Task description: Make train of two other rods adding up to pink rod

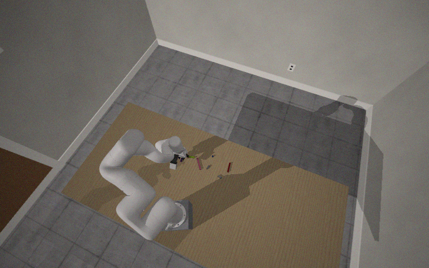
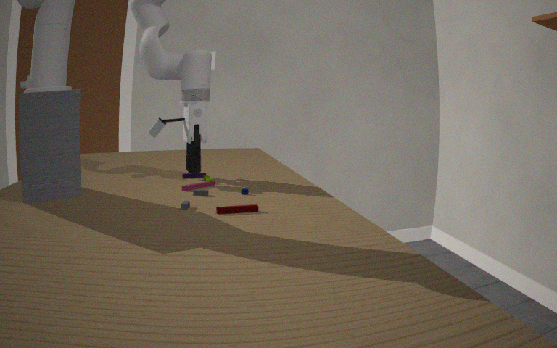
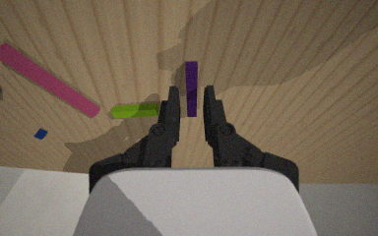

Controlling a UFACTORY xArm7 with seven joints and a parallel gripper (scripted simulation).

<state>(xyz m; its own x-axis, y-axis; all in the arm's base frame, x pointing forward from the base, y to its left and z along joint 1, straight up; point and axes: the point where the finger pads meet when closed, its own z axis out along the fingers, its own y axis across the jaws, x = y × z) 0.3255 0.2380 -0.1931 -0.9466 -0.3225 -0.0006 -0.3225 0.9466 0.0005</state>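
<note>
The purple rod lies 3 cm below my hand. From my hand the other things lie so: lime rod: 5 cm to the right, 4 cm ahead, 3 cm below; then grey rod: 20 cm to the right, 5 cm ahead, 3 cm below; then pink rod: 13 cm to the right, 3 cm below, 3 cm ahead.
</note>
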